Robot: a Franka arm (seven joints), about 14 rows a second.
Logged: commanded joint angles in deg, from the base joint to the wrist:
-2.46 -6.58 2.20 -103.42 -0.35 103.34 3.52
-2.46 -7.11 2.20 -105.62 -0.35 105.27 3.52
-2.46 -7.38 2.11 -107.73 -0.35 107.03 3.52
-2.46 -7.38 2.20 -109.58 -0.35 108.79 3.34
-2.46 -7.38 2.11 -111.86 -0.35 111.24 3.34
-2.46 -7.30 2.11 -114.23 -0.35 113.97 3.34
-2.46 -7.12 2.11 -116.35 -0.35 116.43 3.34
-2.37 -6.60 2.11 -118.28 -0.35 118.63 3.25
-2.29 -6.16 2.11 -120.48 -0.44 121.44 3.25
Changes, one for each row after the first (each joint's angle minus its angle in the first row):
0.00 -0.53 0.00 -2.20 0.00 1.93 0.00
0.00 -0.80 -0.09 -4.31 0.00 3.69 0.00
0.00 -0.80 0.00 -6.16 0.00 5.45 -0.18
0.00 -0.80 -0.09 -8.44 0.00 7.90 -0.18
0.00 -0.72 -0.09 -10.81 0.00 10.63 -0.18
0.00 -0.54 -0.09 -12.93 0.00 13.09 -0.18
0.09 -0.02 -0.09 -14.86 0.00 15.29 -0.27
0.17 0.42 -0.09 -17.06 -0.09 18.10 -0.27

